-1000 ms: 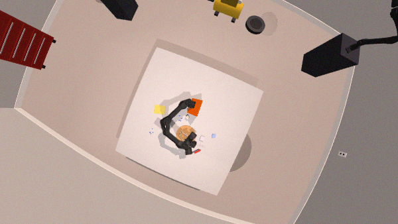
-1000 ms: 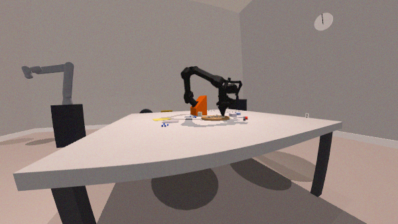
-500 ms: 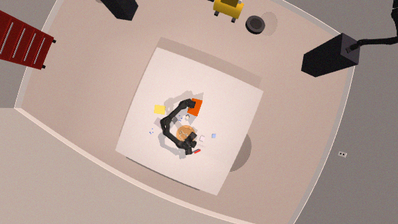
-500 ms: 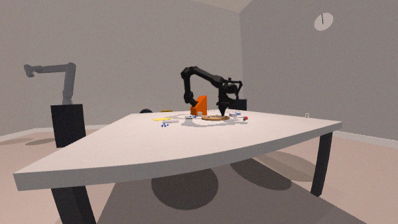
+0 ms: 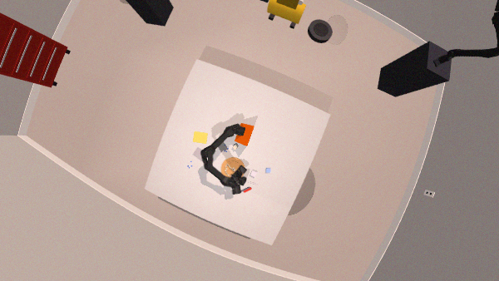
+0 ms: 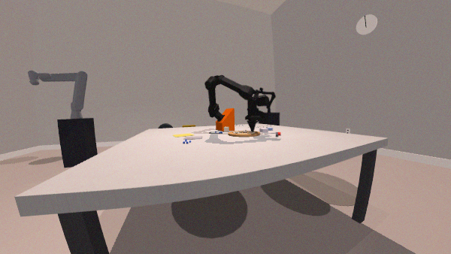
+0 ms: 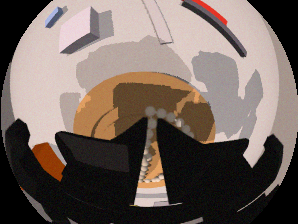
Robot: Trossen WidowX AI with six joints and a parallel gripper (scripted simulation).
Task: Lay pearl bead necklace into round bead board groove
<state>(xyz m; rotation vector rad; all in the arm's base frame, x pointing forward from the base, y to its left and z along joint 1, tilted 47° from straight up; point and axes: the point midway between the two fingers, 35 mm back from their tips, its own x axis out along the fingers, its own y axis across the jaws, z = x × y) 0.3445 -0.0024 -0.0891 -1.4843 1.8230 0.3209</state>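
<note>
Now: the round tan bead board 5 cm to the right of my gripper tip, 3 cm behind it and 1 cm below it. From my gripper tip the other things lie so: tool 11 cm to the left, 11 cm ahead, 1 cm below; then white square 13 cm to the left, 4 cm behind; then pale blue cube 24 cm to the left, 10 cm behind, 1 cm below.
</note>
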